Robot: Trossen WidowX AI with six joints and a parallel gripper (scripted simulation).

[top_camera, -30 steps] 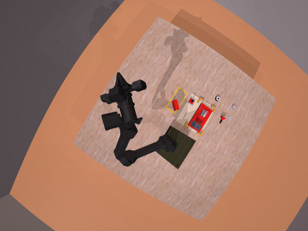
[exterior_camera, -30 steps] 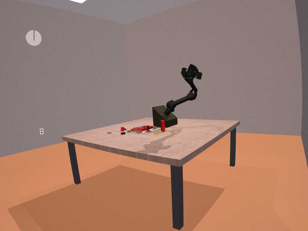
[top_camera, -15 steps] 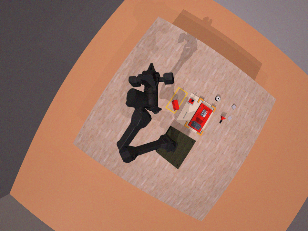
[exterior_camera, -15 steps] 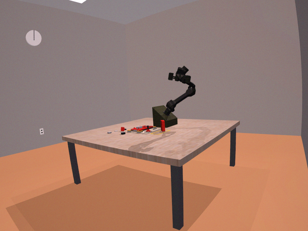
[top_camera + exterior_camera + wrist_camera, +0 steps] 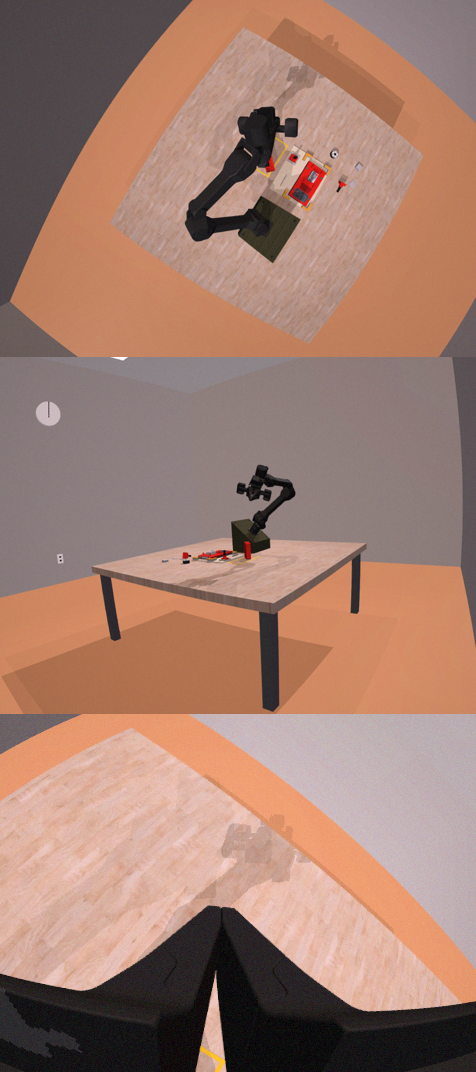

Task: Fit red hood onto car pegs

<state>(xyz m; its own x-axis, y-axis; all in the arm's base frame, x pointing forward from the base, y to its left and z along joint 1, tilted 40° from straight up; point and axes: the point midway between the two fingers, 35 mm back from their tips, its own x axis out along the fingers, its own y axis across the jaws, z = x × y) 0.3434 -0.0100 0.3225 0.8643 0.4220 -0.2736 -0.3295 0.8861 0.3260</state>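
My gripper tip is 290 mm above the red hood, 120 mm past it and 110 mm to the left of it. From my gripper tip the other things lie so: grey engine block (320 mm to the right, 310 mm below, 70 mm behind); then white wheel (390 mm to the right, 330 mm below, 90 mm ahead).
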